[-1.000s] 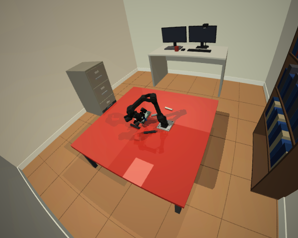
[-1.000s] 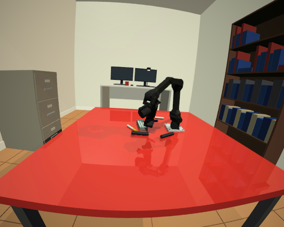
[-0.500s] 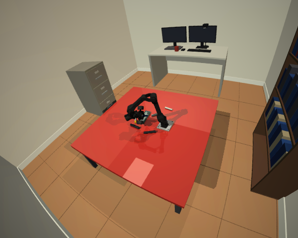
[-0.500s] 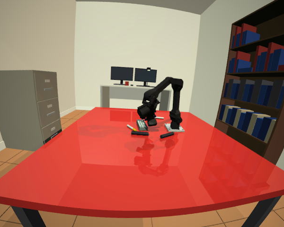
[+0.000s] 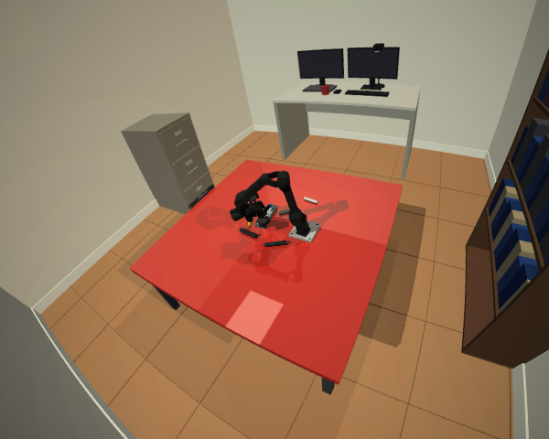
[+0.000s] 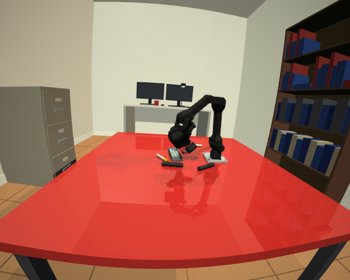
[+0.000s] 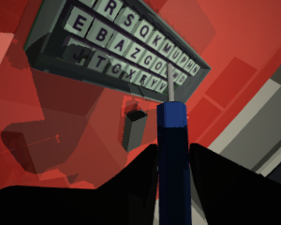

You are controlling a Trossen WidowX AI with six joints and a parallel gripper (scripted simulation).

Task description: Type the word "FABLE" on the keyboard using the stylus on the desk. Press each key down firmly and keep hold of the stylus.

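My gripper tip is now 10 mm short of the dark blue stylus and 10 mm above it. From my gripper tip the other things lie so: small grey block: 110 mm to the right, 90 mm below, 50 mm behind; then thin grey tip: 30 mm below, 30 mm ahead; then white-and-yellow marker: 110 mm ahead, 90 mm below, 50 mm to the left.
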